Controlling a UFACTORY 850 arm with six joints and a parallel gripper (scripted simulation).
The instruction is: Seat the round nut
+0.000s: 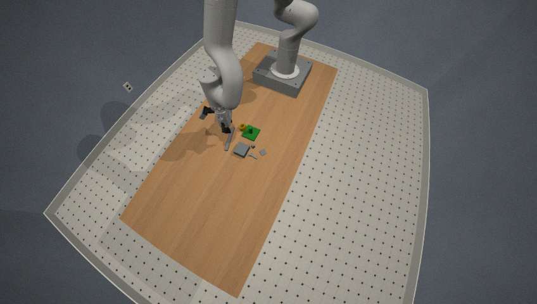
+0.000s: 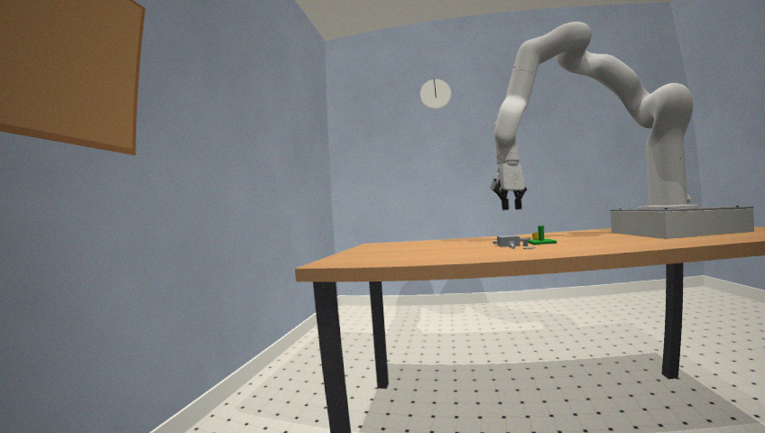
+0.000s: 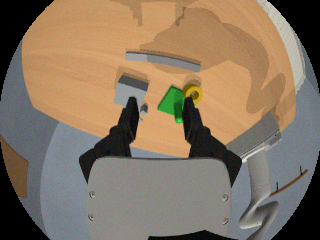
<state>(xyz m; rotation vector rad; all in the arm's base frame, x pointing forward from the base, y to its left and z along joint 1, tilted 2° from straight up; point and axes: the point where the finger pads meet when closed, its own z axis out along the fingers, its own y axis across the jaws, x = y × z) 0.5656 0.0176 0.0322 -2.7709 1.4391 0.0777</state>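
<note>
The long grey bar lies 10 mm ahead of my hand, 10 mm to the right of it and 130 mm below it. Also, from my hand: grey block: 30 mm ahead, 90 mm to the left, 120 mm below; then small grey bolt: 20 mm ahead, 150 mm to the left, 130 mm below; then small grey plate: 30 mm behind, 190 mm to the left, 140 mm below.
</note>
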